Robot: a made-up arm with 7 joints. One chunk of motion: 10 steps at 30 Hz.
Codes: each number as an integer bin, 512 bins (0 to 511) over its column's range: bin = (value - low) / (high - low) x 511, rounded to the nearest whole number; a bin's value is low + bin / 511 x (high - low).
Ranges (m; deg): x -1.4..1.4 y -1.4..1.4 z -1.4..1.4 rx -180..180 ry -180..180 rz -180..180
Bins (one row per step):
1: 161 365 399 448 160 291
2: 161 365 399 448 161 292
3: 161 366 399 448 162 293
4: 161 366 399 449 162 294
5: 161 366 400 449 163 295
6: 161 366 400 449 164 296
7: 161 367 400 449 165 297
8: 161 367 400 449 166 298
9: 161 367 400 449 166 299
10: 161 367 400 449 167 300
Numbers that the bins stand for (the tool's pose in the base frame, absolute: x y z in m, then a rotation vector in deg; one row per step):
1: -0.5178 0.6000 0.7863 135.62 -67.28 25.01
2: -0.5178 0.6000 0.7863 135.62 -66.58 25.71
3: -0.5178 0.6055 0.7863 135.62 -65.87 26.42
4: -0.5178 0.6055 0.7863 136.32 -65.87 27.12
5: -0.5178 0.6055 0.7918 136.32 -65.17 27.83
6: -0.5178 0.6055 0.7918 136.32 -64.46 28.53
7: -0.5178 0.6110 0.7918 136.32 -63.76 29.24
8: -0.5178 0.6110 0.7918 136.32 -63.05 29.94
9: -0.5178 0.6110 0.7918 136.32 -63.05 30.65
10: -0.5178 0.6110 0.7918 136.32 -62.35 31.35

